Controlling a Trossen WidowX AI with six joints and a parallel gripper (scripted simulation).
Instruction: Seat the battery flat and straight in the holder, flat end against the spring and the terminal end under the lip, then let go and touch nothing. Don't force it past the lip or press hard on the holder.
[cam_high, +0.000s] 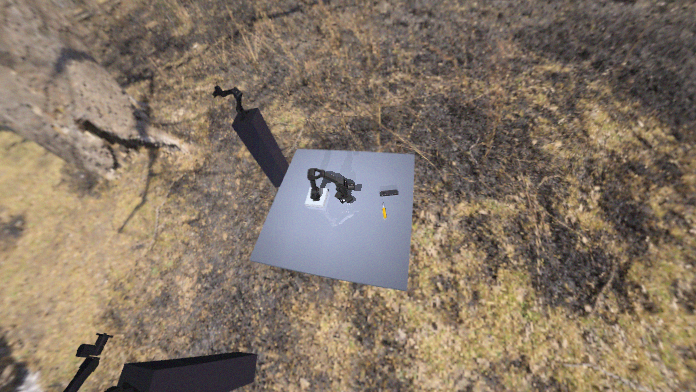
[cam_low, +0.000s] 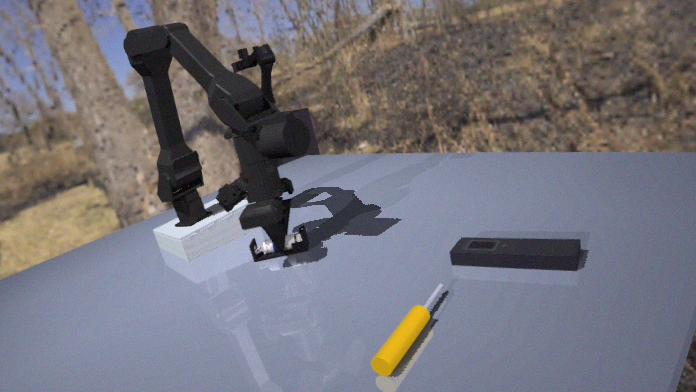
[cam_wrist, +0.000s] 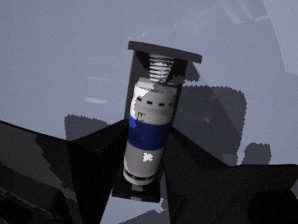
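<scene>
The battery lies 1 cm above my gripper tip. Also, from my gripper tip: black rectangular device 39 cm ahead, 3 cm to the left; yellow-handled screwdriver 33 cm ahead, 13 cm to the right.
</scene>
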